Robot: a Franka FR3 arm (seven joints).
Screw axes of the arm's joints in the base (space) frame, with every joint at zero. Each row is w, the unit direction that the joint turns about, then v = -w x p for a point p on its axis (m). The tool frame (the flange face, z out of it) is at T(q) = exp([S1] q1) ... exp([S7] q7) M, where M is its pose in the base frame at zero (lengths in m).
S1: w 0 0 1 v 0 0 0
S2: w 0 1 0 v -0.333 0 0
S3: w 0 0 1 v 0 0 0
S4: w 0 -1 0 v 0.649 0 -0.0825
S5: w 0 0 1 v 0 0 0
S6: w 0 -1 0 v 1.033 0 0
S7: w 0 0 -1 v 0 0.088 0
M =
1 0 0 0.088
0 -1 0 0
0 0 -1 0.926
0 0 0 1
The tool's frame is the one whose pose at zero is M.
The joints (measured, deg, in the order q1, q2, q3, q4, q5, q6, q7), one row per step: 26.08 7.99 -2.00 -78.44 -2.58 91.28 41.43; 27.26 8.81 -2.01 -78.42 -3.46 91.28 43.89; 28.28 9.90 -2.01 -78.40 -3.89 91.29 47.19; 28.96 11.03 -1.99 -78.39 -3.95 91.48 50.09; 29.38 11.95 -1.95 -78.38 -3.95 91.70 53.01; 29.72 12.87 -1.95 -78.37 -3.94 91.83 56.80; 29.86 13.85 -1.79 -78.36 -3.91 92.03 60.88
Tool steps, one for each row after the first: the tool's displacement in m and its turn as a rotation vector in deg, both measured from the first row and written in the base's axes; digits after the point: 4 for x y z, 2 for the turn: -0.0005 0.0117 -0.0084 -0.93 0.30 -1.33; 0.0002 0.0234 -0.0197 -1.53 0.94 -3.61; 0.0021 0.0329 -0.0314 -1.82 1.61 -5.78; 0.0041 0.0396 -0.0409 -1.97 2.09 -8.20; 0.0063 0.0451 -0.0506 -2.12 2.59 -11.63; 0.0089 0.0503 -0.0609 -2.26 3.08 -15.38
